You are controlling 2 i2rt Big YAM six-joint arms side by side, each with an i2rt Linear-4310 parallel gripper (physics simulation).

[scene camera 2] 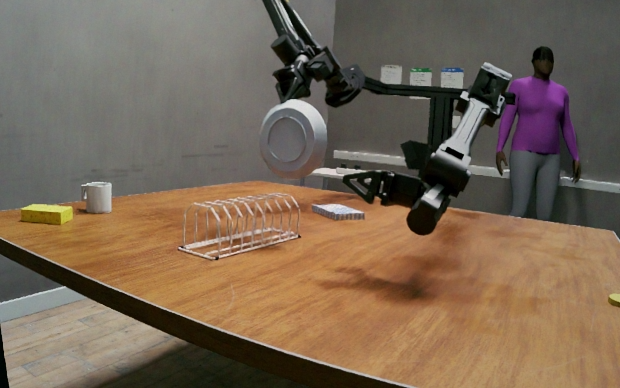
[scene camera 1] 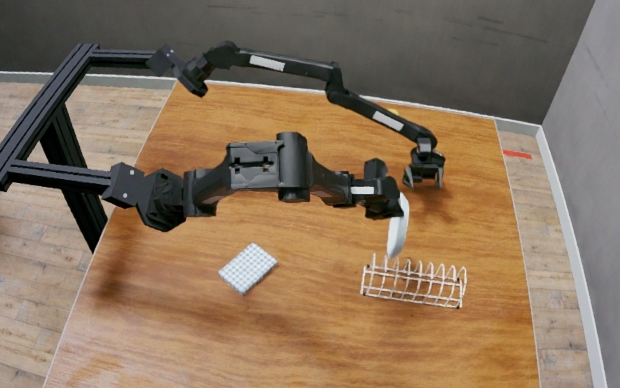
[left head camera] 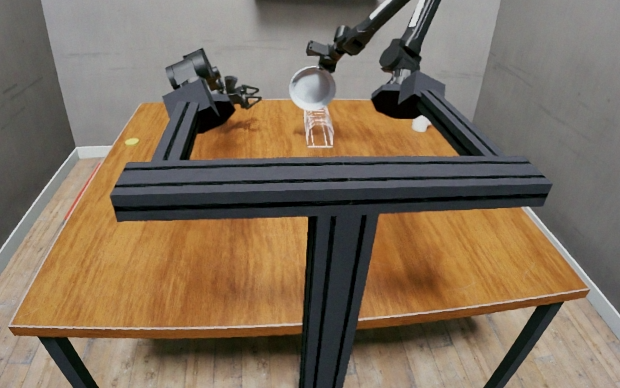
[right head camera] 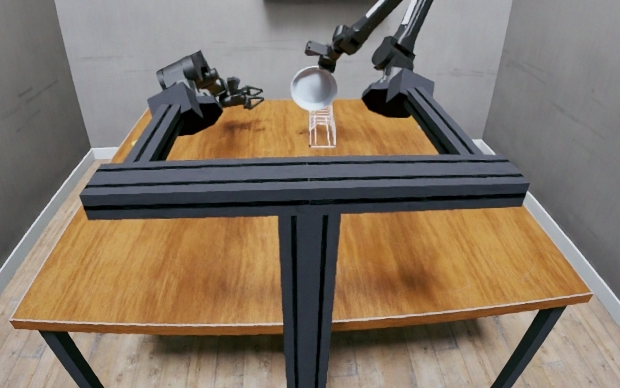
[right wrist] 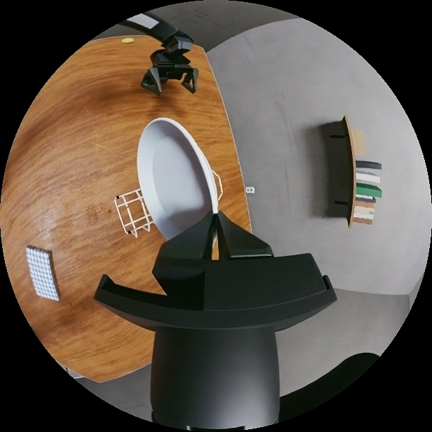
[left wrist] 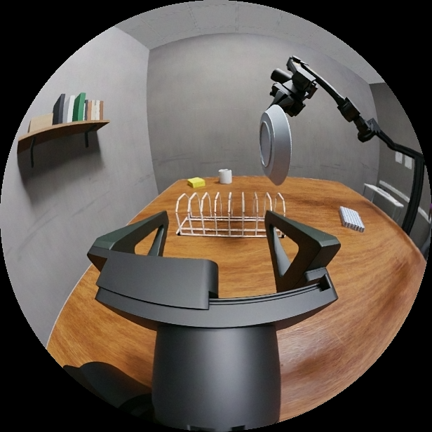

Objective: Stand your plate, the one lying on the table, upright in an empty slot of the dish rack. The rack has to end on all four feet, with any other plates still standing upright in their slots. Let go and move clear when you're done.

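Pixels of known places: left gripper, fingertip midpoint: (scene camera 2: pixel 350 178) (scene camera 1: pixel 426 189) (left head camera: pixel 260 93) (right head camera: pixel 263 94); right gripper, fingertip midpoint: (scene camera 2: pixel 283 104) (scene camera 1: pixel 403 214) (left head camera: pixel 320 68) (right head camera: pixel 321 68); left arm's base, link origin: (scene camera 1: pixel 192 76); right arm's base, link origin: (scene camera 2: pixel 342 89) (scene camera 1: pixel 164 200).
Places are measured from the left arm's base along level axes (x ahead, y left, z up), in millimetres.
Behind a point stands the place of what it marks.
Note:
The white plate (left head camera: pixel 312 88) {z -190, x 779, y -189 mm} (right head camera: pixel 314 89) {z -195, x 779, y -191 mm} (scene camera 1: pixel 398 230) {z -116, x 773, y -262 mm} (scene camera 2: pixel 287 137) {z -181, x 782, y -186 mm} (left wrist: pixel 275 145) (right wrist: pixel 177 172) hangs near upright, slightly tilted, in the air. My right gripper (right wrist: pixel 215 216) (left wrist: pixel 267 112) is shut on its upper rim. The white wire dish rack (scene camera 2: pixel 258 247) {z -438, x 887, y -154 mm} (left wrist: pixel 230 236) (scene camera 1: pixel 410 301) {z -437, x 887, y -270 mm} stands on the table; its slots hold no plates. In the left wrist view the plate is above the rack's right end, its lower edge higher than the hoops and apart from them. My left gripper (left wrist: pixel 216 215) (scene camera 1: pixel 424 185) {z -252, x 826, y 51 mm} (right wrist: pixel 178 92) is open and empty, off to the side of the rack.
A checked flat pad (scene camera 1: pixel 247 268) {z -419, x 356, y -357 mm} (scene camera 2: pixel 338 211) {z -418, x 397, y -315 mm} (left wrist: pixel 351 219) lies on the table. A white mug (scene camera 2: pixel 98 197) {z -391, x 1062, y -692 mm} (left wrist: pixel 225 176) and a yellow sponge (scene camera 2: pixel 46 214) {z -416, x 1252, y -623 mm} (left wrist: pixel 196 182) stand beyond the rack. A yellow disc (left head camera: pixel 131 142) {z -430, x 589, y 614 mm} lies near the table's left edge. A wall shelf (left wrist: pixel 65 131) holds books.

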